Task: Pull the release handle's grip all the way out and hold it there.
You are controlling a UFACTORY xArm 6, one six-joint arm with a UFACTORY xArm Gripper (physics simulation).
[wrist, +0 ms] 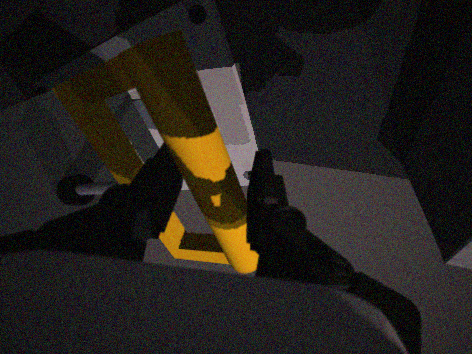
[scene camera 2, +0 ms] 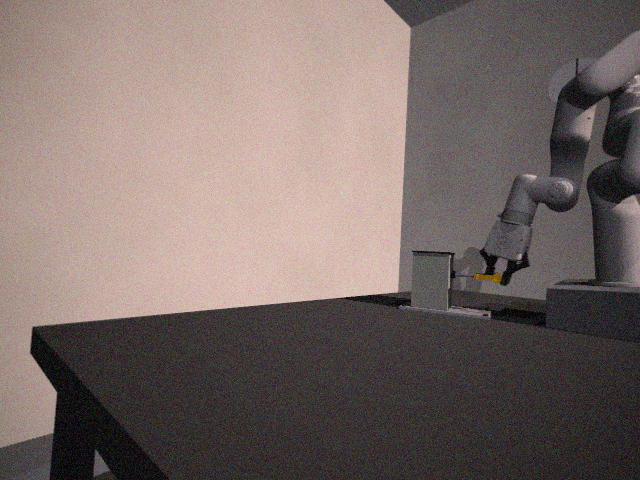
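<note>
The yellow grip (scene camera 2: 485, 277) (wrist: 197, 150) of the release handle is a frame with a thick round bar. In the scene view it stands out to the right of the grey-green box (scene camera 2: 431, 280), joined to it by a thin rod (scene camera 2: 465, 276) that shows bare between the two. My gripper (scene camera 2: 497, 277) (wrist: 217, 166) is shut on the grip's bar, one black finger on each side of it. In the wrist view the left finger reaches through the grip's opening and hides part of the frame.
The box stands on a pale base plate (scene camera 2: 470, 311) near the far edge of the dark table (scene camera 2: 310, 387). The arm's pedestal (scene camera 2: 591, 310) is at the right. A pale wall (scene camera 2: 206, 155) rises behind the table, and a grey wall (scene camera 2: 465, 129) stands behind the arm.
</note>
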